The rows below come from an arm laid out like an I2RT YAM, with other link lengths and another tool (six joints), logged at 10 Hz.
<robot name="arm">
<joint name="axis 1" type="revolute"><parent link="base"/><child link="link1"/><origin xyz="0 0 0.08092" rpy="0 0 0"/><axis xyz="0 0 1"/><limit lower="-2.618" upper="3.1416"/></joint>
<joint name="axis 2" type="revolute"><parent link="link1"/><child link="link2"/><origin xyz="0.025 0.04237 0.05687" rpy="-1.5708 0 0"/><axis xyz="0 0 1"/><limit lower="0" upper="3.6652"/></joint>
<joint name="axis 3" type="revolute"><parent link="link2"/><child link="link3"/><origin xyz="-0.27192 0 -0.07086" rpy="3.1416 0 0"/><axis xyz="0 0 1"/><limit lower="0" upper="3.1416"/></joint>
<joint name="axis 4" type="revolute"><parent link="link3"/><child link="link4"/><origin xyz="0.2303 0.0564 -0.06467" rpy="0 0 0"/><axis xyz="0 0 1"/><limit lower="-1.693" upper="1.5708"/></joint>
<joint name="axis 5" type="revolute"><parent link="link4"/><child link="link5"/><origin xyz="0.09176 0.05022 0.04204" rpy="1.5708 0 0"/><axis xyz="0 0 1"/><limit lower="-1.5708" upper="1.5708"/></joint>
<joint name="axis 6" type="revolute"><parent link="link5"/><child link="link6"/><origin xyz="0.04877 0 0.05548" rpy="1.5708 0 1.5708"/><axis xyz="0 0 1"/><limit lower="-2.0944" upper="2.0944"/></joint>
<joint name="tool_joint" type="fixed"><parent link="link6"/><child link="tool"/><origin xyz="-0.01 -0.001 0.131" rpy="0 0.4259 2.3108"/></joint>
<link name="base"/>
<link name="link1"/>
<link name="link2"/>
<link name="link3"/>
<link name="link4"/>
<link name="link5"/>
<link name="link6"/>
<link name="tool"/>
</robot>
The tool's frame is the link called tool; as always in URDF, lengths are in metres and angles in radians.
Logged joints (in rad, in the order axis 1, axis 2, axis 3, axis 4, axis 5, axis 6), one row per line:
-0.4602, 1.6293, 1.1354, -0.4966, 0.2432, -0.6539
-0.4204, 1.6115, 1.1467, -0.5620, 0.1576, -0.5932
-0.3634, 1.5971, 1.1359, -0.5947, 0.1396, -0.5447
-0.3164, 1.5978, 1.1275, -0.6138, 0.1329, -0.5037
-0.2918, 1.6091, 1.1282, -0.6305, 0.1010, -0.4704
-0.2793, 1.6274, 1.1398, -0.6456, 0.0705, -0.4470
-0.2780, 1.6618, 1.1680, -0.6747, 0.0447, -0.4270
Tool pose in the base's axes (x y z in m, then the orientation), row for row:
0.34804, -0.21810, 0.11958, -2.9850, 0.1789, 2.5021
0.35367, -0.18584, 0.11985, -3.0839, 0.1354, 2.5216
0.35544, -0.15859, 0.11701, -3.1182, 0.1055, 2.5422
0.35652, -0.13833, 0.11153, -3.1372, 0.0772, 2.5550
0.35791, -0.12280, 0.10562, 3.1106, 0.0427, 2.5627
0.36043, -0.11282, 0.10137, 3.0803, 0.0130, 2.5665
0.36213, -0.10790, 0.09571, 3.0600, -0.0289, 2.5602
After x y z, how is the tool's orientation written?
As angles about the fixed x, y, z axes (roll, pitch, yaw), in radians.
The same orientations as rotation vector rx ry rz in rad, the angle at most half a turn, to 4 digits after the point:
0.9648, 2.8466, -0.3086
0.9290, 2.8807, -0.1458
0.9013, 2.9103, -0.0815
0.8874, 2.9376, -0.0407
0.8815, 2.9634, 0.0271
0.8816, 2.9830, 0.0857
-0.9001, -3.0023, -0.1356

